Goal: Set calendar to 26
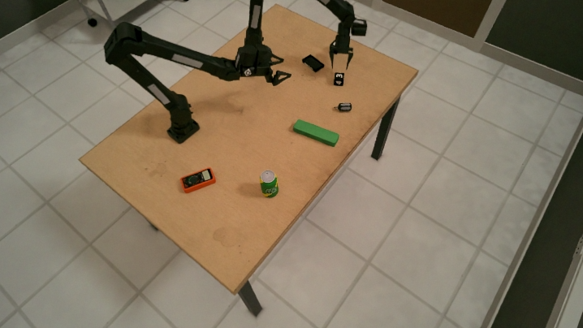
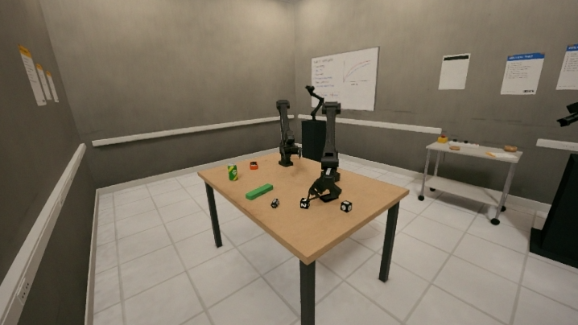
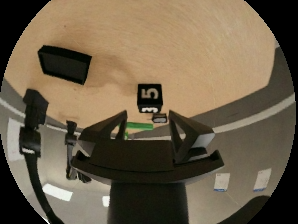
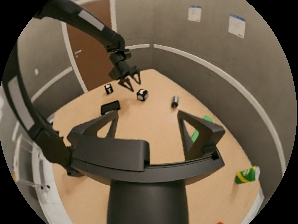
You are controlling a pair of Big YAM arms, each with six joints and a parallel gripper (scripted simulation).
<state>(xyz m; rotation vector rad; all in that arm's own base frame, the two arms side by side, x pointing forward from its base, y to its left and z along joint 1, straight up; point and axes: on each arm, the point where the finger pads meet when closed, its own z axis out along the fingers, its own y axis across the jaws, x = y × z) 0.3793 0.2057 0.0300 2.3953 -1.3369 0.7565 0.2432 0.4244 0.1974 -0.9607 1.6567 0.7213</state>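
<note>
The black calendar cube is 20 mm ahead of my left hand, 30 mm to the right of it and 50 mm below it.
</note>
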